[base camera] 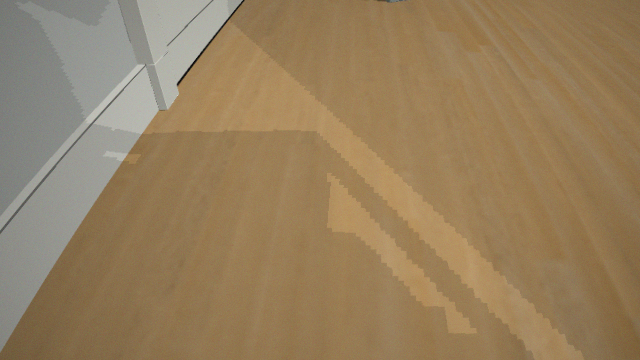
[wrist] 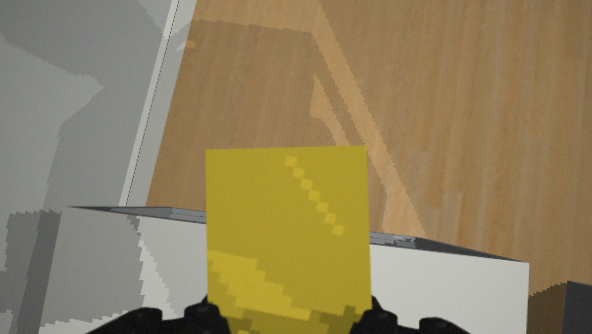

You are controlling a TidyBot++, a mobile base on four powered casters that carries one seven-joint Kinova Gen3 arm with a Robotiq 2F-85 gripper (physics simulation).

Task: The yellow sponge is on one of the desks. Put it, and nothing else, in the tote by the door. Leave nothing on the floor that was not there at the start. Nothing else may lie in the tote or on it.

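Places are measured from the arm's base along level axes (x back, y right, z up), in millimetres.
Where they show: gripper, fingertip midpoint: (wrist: 291,300).
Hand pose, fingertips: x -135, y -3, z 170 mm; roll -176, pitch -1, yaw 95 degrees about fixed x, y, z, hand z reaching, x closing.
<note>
Things, the pixels of their top centre, and the offset from my fingertips. "pt": a spot on its surface instead.
- yellow sponge at its top centre: (wrist: 289,276) dx -20, dy -3, dz +43 mm
- grey-blue object at a spot on its surface: (base camera: 396,1) pt dx -1151, dy +230, dz -566 mm
- white door frame at a spot on its surface: (base camera: 150,65) pt dx -526, dy -280, dz -480 mm
The yellow sponge (wrist: 287,200) is upright in the lower middle of the wrist view, a square yellow block. My gripper (wrist: 291,300) is shut on it, with one black finger at each side of its lower end. The sponge is held above the robot's white base top, and its far end shows against the wooden floor. The gripper and the sponge do not show in the base camera view. A small piece of a grey-blue object (base camera: 396,1) is cut off by the top edge of the base camera view; too little shows to tell whether it is the tote.
A grey wall (base camera: 40,100) (wrist: 100,30) with a white baseboard (base camera: 75,180) runs along the left. A white door frame (base camera: 150,65) stands out from it further ahead. The robot's white base top (wrist: 450,290) lies below the sponge. A dark object (wrist: 579,307) shows at the lower right.
</note>
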